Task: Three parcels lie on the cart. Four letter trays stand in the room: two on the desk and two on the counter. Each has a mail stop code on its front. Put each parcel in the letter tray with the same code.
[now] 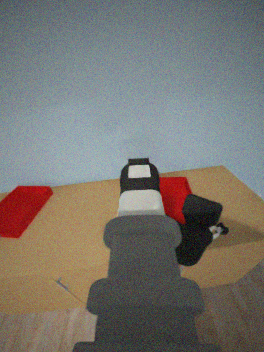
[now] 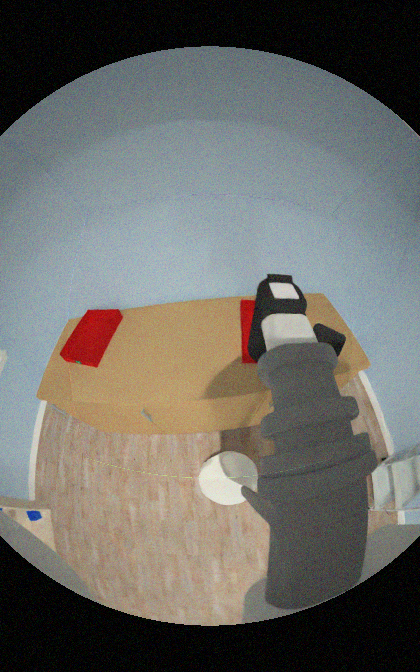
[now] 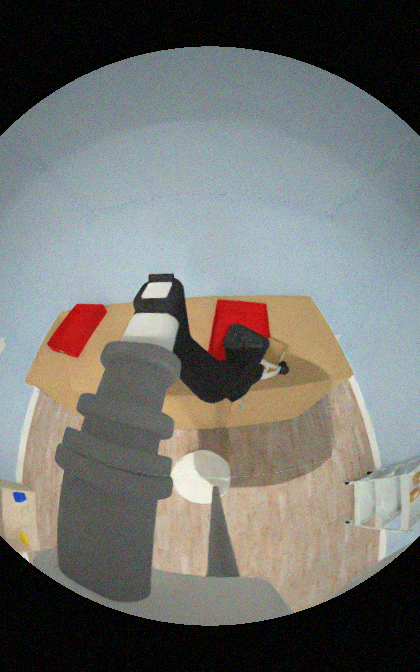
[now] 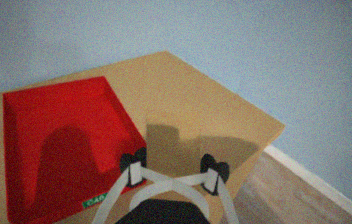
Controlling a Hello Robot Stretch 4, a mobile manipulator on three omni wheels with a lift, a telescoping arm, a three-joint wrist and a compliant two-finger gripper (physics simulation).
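Places are measured from the robot's base along level axes (x ahead, y left, z up), in millimetres.
Pixels of known places: gripper, fingertip midpoint: (image 4: 174, 163).
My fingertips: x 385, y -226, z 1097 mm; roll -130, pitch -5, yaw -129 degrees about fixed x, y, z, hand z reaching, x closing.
For each thing: its top centre in the pictures, then the offset to it from my fingertips. Level surfaces: height alone.
- flat tan parcel at its top centre: (image 4: 182, 114) dx -3, dy +7, dz +81 mm
- tan counter at its surface level: dz -214 mm
- tray's green label at its top centre: (image 4: 94, 197) dx +111, dy +75, dz -185 mm
- second red letter tray at its top centre: (image 1: 15, 204) dx +257, dy +995, dz -150 mm
My gripper (image 4: 174, 163) (image 3: 274, 368) is shut on a flat tan parcel (image 4: 172, 147) (image 3: 276, 351), which stands up between its fingers and nearly matches the surface behind. The parcel is above the tan counter (image 4: 165, 75) (image 3: 295, 312), at the right side of a red letter tray (image 4: 116, 107) (image 3: 240, 309) (image 1: 172, 195). That tray's green label (image 4: 95, 201) is blurred and partly hidden by a finger. A second red letter tray (image 1: 25, 210) (image 2: 92, 340) (image 3: 77, 327) lies at the counter's left end; its code is unreadable. The held parcel's code does not show.
A white slatted unit (image 3: 407, 495) stands at the lower right. A pale surface (image 3: 10, 520) with a blue item (image 3: 19, 497) and a yellow item (image 3: 24, 538) is at the lower left. A white disc (image 3: 182, 482) shows low before the counter. The wall is behind the counter.
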